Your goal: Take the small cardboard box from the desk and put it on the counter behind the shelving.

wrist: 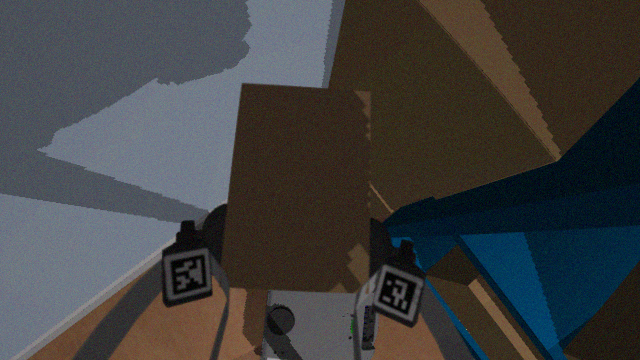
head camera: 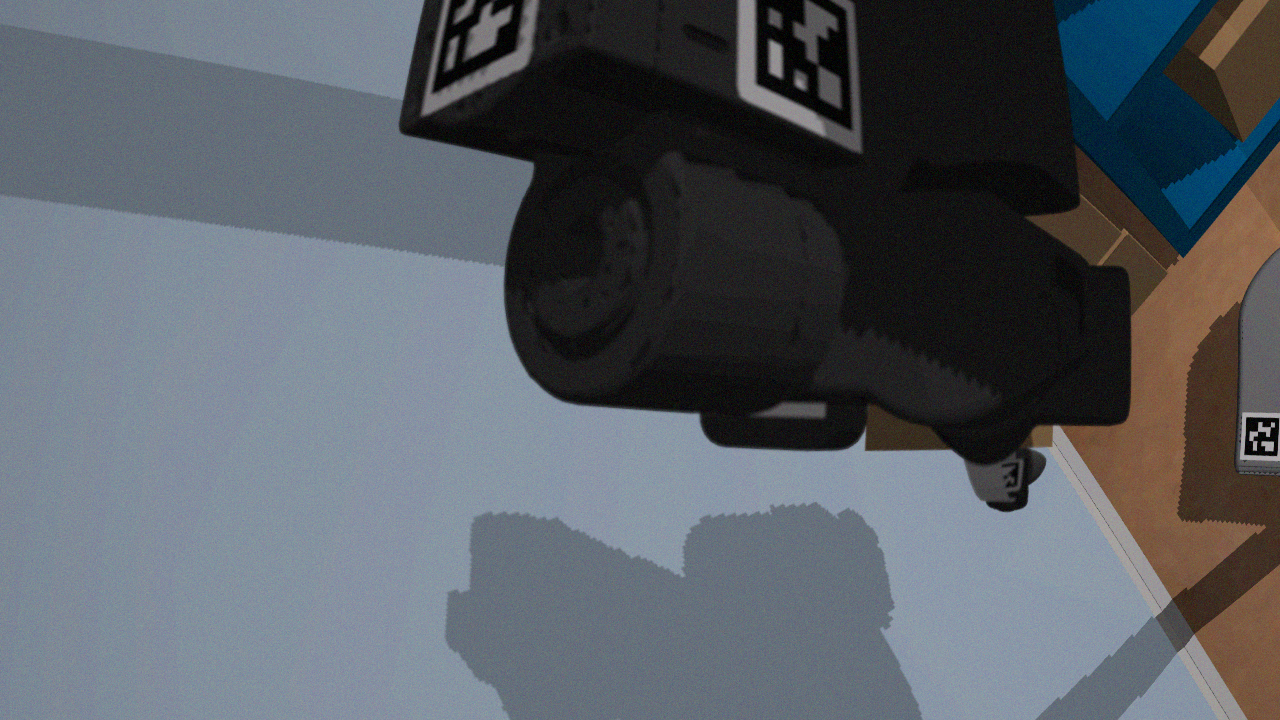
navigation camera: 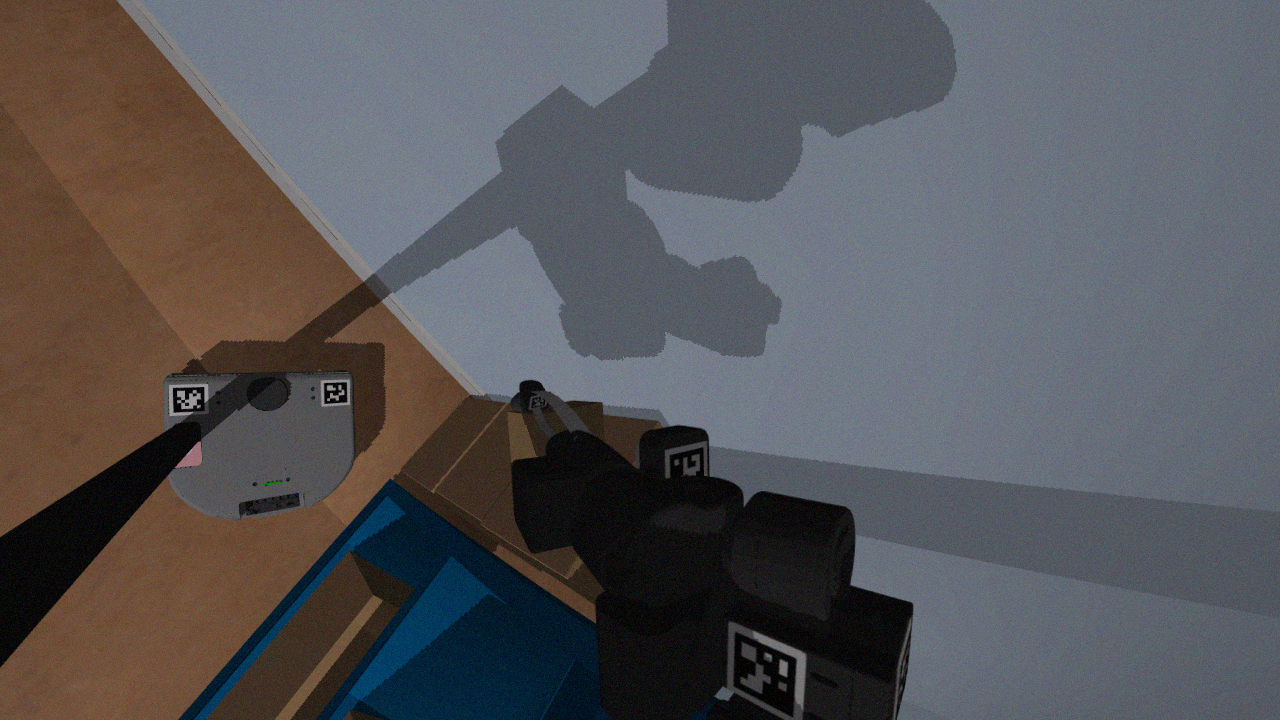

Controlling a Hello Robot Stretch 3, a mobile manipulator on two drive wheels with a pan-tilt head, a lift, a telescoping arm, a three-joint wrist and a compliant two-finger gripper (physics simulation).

my gripper: wrist 297, 237; head camera; navigation camera
small cardboard box: wrist; head camera; navigation camera 527, 440
same spot on my gripper: (navigation camera: 532, 397) = (head camera: 1016, 487)
same spot on small cardboard box: (head camera: 884, 432) = (wrist: 258, 107)
